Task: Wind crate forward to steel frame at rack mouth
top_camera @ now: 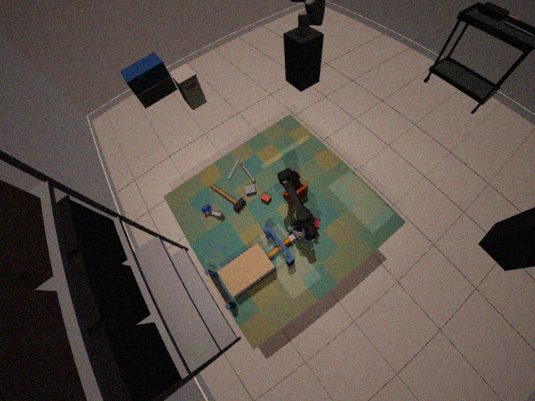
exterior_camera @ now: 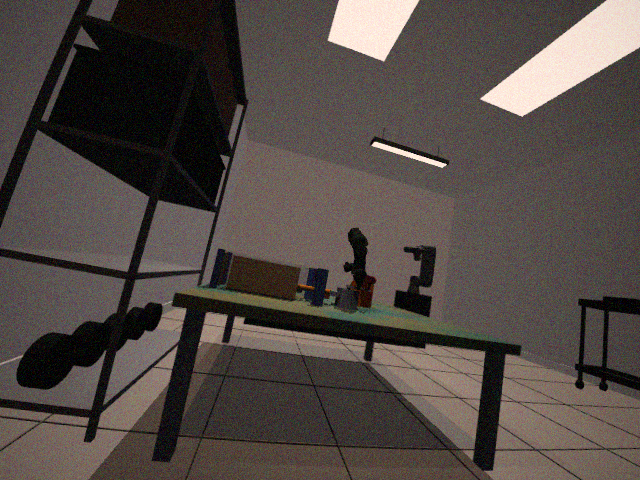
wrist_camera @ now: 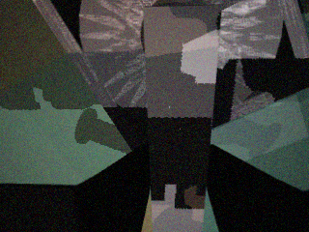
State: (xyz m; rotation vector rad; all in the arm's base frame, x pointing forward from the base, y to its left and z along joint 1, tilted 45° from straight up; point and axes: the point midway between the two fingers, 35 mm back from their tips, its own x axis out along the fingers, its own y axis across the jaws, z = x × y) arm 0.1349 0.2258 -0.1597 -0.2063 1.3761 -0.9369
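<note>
Now: gripper tip 5 cm below the red knob, 4 cm past it and 2 cm to the right of it. Round my gripper tip: winch 6 cm below, 3 cm to the right, 3 cm ahead; red-knobbed crank handle 2 cm above, 1 cm to the left, 1 cm behind; grey block 50 cm to the right, 13 cm ahead, 8 cm below.
</note>
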